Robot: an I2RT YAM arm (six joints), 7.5 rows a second.
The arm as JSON. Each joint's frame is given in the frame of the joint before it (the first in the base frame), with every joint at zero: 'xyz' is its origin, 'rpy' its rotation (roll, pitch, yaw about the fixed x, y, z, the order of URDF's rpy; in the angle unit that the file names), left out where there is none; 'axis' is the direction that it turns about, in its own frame. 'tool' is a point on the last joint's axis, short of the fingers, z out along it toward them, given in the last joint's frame.
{
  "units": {
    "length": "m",
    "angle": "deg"
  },
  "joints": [
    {
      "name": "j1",
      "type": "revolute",
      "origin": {
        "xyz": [
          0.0,
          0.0,
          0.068
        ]
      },
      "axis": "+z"
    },
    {
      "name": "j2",
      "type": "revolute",
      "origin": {
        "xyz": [
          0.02,
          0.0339,
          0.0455
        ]
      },
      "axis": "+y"
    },
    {
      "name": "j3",
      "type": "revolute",
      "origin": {
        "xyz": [
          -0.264,
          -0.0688,
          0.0
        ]
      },
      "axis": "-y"
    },
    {
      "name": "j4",
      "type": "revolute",
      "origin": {
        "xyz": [
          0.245,
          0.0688,
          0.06
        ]
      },
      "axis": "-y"
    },
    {
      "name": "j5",
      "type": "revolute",
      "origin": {
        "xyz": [
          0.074,
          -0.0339,
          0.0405
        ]
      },
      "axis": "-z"
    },
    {
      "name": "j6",
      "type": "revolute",
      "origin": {
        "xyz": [
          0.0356,
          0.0,
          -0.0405
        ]
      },
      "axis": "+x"
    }
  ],
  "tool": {
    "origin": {
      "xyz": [
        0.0,
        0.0,
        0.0
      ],
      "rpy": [
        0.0,
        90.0,
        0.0
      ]
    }
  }
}
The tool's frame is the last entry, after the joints.
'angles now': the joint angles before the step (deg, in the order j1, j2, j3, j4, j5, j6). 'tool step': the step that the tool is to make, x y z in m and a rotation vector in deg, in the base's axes. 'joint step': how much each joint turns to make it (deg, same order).
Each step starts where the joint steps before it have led.
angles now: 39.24 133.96 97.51 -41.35 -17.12 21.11
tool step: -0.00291 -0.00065 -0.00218 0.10 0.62 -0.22
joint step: 0.14 -0.26 -0.99 0.45 -0.38 0.47
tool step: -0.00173 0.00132 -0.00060 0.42 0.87 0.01
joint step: 0.21 0.08 -0.02 -0.19 -0.82 0.39
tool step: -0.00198 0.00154 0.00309 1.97 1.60 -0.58
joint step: 0.14 -0.49 -0.27 0.24 -2.34 1.30
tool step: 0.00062 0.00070 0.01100 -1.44 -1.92 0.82
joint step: 0.18 -0.87 1.25 -1.97 2.15 -1.19
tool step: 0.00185 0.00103 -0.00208 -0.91 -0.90 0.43
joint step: 0.04 0.64 0.68 -0.15 1.16 -0.69
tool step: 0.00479 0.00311 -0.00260 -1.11 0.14 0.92
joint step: -0.04 1.89 2.86 -2.13 0.55 -1.15
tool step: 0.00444 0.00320 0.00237 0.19 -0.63 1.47
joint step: -0.05 1.00 2.34 -1.21 -0.04 -1.61
